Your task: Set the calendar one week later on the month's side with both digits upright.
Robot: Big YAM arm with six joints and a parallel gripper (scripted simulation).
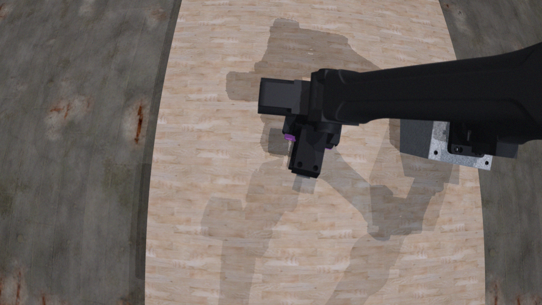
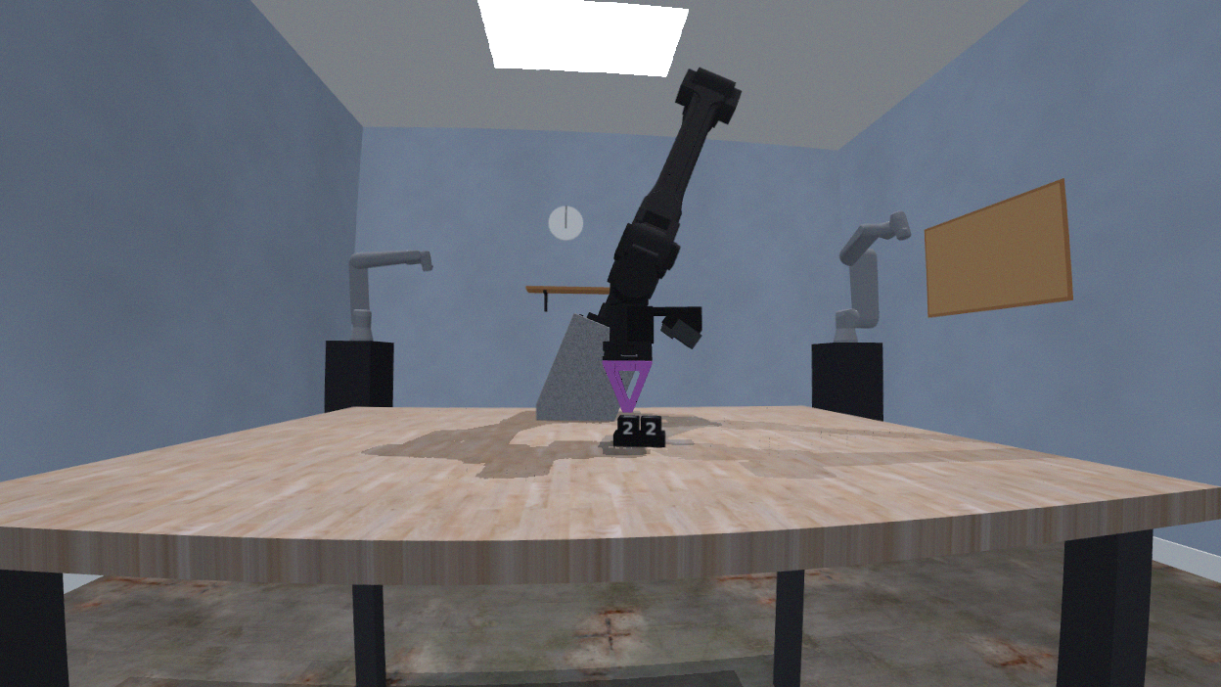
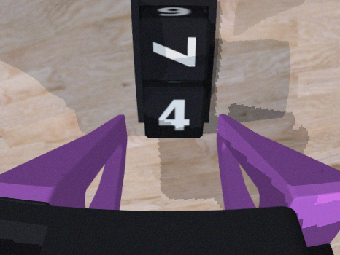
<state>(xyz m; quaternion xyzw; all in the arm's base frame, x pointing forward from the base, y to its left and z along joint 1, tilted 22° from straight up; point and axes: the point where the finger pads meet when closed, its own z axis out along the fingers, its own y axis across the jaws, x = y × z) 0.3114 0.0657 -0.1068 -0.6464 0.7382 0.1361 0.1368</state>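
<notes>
My gripper is now 2 cm to the right of the black tray and 5 cm above it. Round my hand: black cube (1 cm ahead, 3 cm to the left, 3 cm below).
</notes>
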